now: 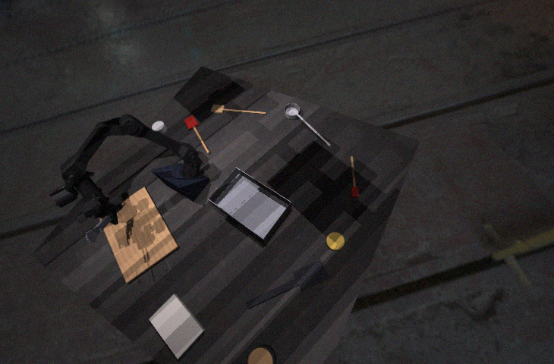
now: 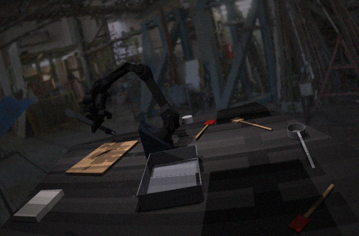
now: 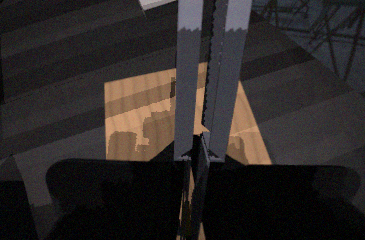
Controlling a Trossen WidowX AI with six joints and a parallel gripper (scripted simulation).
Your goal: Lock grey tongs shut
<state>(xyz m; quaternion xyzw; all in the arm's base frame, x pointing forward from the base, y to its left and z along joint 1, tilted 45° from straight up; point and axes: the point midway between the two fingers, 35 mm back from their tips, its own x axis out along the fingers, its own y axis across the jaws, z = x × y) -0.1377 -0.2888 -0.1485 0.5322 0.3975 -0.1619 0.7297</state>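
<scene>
The wooden board is 140 mm below my gripper tip, 10 mm to the left of it and 10 mm behind it. The rest, counted from my gripper tip: dark spatula (700 mm ahead, 140 mm below, 60 mm to the left); white slab (360 mm ahead, 230 mm to the right, 130 mm below); roasting tin (420 mm ahead, 300 mm to the left, 120 mm below).
</scene>
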